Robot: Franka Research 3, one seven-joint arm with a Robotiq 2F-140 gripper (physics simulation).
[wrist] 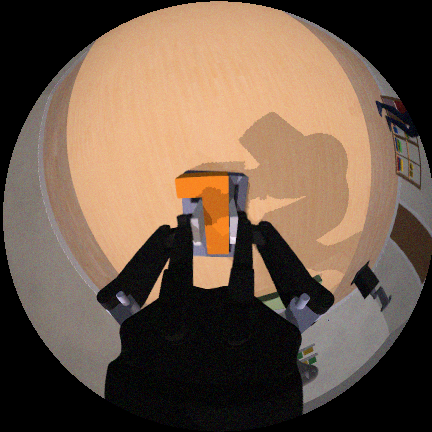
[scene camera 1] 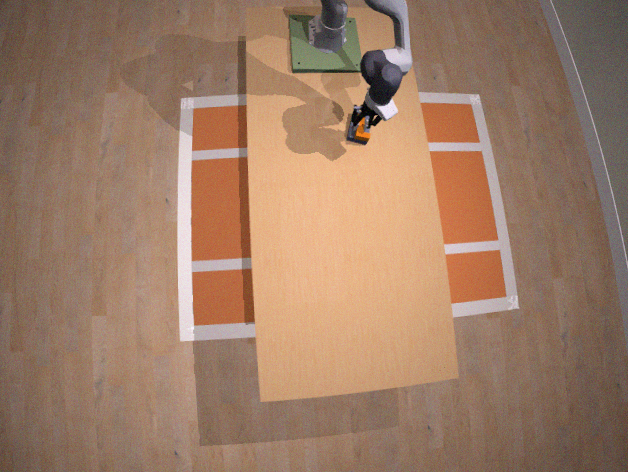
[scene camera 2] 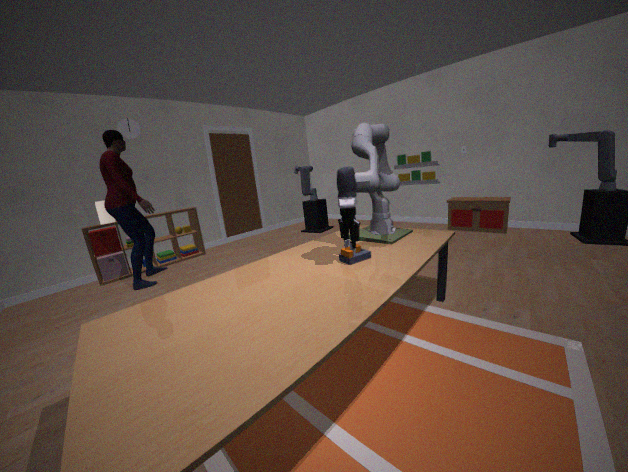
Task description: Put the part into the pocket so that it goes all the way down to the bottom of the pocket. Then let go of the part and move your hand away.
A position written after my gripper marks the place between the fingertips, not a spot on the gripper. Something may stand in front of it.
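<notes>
An orange L-shaped block (wrist: pixel 212 186) still rests on a pocket block (wrist: pixel 237 181). The orange L-shaped block is gripped by my gripper (wrist: pixel 216 206).
</notes>
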